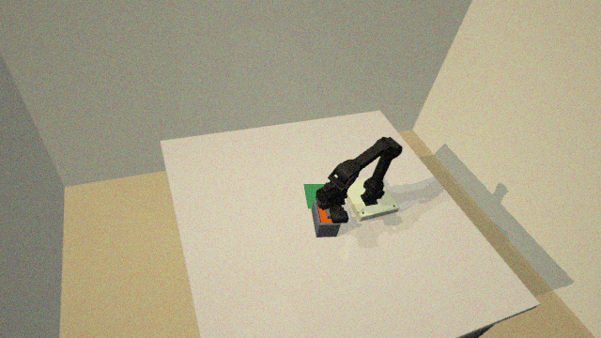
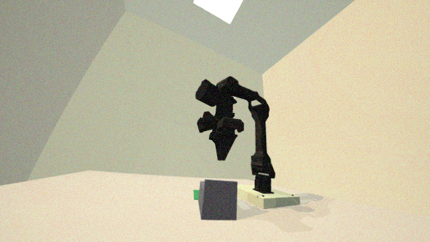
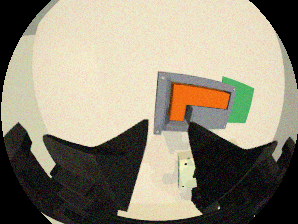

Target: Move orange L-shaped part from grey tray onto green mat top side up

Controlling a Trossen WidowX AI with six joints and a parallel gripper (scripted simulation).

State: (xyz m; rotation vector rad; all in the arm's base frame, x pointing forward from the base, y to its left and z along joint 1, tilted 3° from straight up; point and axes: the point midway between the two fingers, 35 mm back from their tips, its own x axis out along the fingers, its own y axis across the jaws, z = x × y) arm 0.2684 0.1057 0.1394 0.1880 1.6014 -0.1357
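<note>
Right now the orange L-shaped part is 90 mm below my gripper tip, 50 mm to the right of it and 20 mm behind it. Round my gripper tip: green mat: 210 mm to the right, 160 mm below, 50 mm behind.
</note>
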